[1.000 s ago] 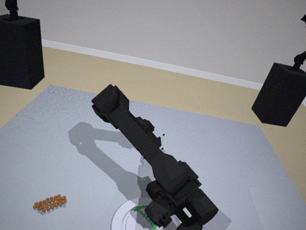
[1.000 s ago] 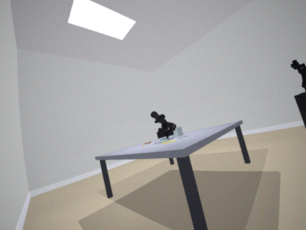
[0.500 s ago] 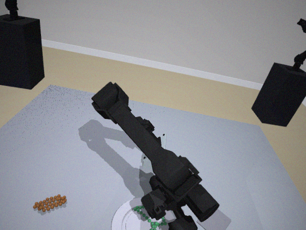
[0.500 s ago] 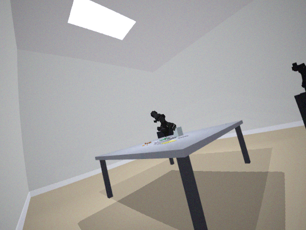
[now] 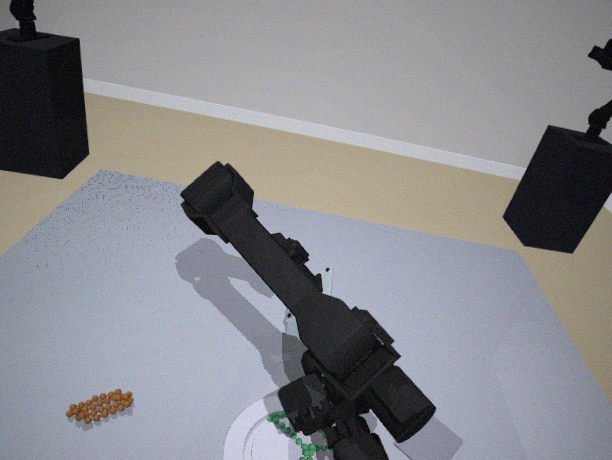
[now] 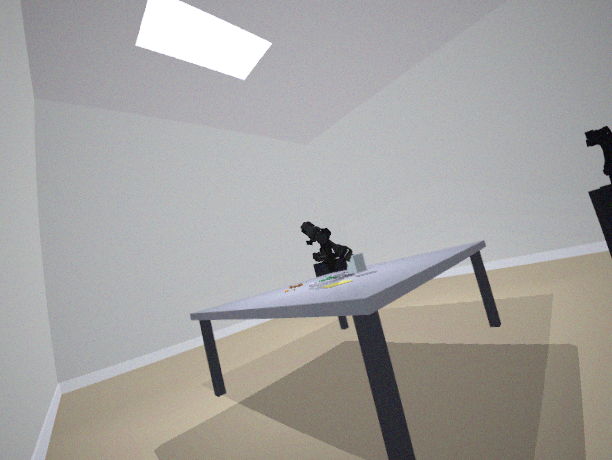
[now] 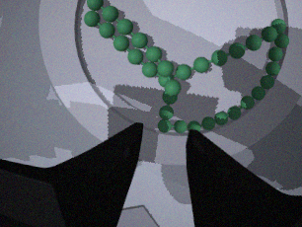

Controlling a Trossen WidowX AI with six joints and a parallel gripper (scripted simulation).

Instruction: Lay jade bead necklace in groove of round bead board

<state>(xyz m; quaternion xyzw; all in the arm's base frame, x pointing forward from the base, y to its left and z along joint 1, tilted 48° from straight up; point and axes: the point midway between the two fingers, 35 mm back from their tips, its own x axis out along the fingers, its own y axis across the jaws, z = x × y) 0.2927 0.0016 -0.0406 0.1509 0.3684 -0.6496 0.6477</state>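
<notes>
Right now my gripper tip is 50 mm to the left of the round bead board, 40 mm above it and 10 mm short of it. From my gripper tip the other things lie so: yellow strip (210 mm ahead, 170 mm to the left, 40 mm below); then flat grey square (180 mm to the left, 40 mm below, 40 mm behind).
</notes>
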